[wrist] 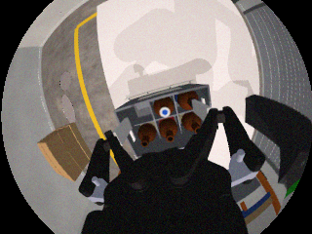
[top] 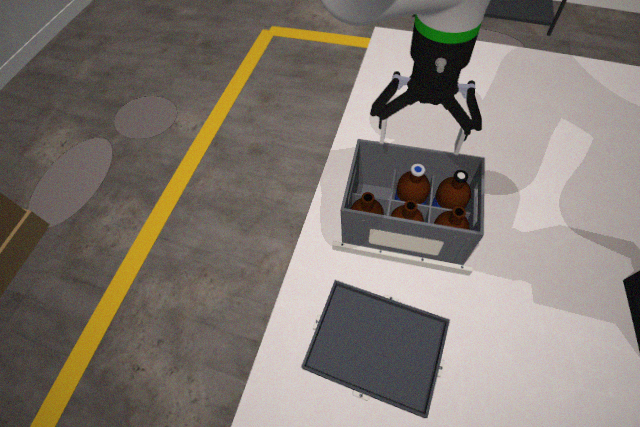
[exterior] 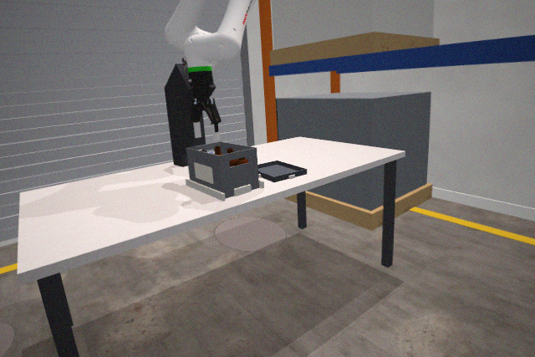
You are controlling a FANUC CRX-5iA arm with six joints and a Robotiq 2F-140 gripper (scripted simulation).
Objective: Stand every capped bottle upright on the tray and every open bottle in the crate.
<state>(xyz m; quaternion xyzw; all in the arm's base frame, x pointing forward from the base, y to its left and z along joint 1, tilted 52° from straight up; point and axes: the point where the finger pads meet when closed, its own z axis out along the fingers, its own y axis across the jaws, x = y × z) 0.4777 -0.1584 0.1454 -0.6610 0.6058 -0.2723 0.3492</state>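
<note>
My gripper is now 150 mm above the grey crate, 60 mm to the right of it and 20 mm past it. Also, from my hand: flat tray: 350 mm to the left, 220 mm below, 50 mm behind.
</note>
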